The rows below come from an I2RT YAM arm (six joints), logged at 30 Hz.
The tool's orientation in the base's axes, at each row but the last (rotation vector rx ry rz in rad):
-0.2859 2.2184 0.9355
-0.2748 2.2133 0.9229
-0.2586 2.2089 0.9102
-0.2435 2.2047 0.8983
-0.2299 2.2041 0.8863
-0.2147 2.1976 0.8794
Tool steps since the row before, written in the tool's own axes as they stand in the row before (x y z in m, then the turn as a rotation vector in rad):
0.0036 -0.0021 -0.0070 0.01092 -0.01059 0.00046
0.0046 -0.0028 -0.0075 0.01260 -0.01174 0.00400
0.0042 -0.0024 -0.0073 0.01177 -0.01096 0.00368
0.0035 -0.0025 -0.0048 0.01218 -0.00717 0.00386
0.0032 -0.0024 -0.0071 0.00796 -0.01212 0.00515
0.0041 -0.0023 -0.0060 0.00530 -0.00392 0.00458
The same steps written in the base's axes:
-0.0053 -0.0061 -0.0001 -0.00304 -0.00654 -0.01340
-0.0061 -0.0069 -0.0010 -0.00186 -0.00482 -0.01691
-0.0060 -0.0064 -0.0006 -0.00177 -0.00453 -0.01576
-0.0041 -0.0047 -0.0014 -0.00355 -0.00158 -0.01413
-0.0054 -0.0061 0.0000 0.00222 -0.00484 -0.01444
-0.0055 -0.0052 -0.0012 0.00049 0.00064 -0.00799

